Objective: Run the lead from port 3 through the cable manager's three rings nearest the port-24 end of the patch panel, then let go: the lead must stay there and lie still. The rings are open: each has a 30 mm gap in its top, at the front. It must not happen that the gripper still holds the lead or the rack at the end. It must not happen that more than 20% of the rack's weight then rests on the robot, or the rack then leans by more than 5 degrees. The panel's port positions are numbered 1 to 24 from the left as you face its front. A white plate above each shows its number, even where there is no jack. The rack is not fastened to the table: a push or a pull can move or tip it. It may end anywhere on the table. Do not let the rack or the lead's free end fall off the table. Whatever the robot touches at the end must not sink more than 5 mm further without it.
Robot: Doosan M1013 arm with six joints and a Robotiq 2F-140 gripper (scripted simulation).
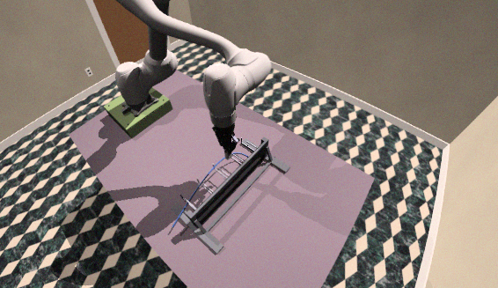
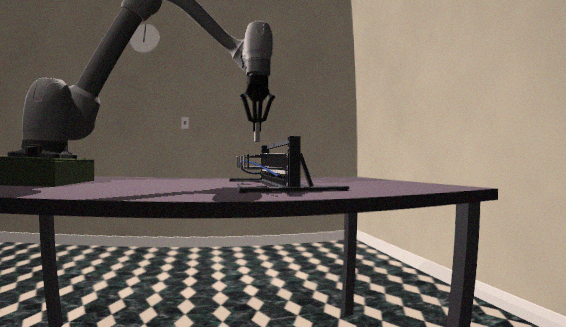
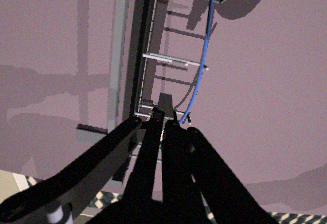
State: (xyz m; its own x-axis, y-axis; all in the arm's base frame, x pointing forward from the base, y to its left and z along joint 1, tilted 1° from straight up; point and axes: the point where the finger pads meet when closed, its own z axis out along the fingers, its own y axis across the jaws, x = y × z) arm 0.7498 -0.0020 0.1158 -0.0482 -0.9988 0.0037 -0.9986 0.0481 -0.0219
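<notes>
Now: the rack 110 mm below my hand, 60 mm ahead of it and 50 mm to the right of it.
</notes>
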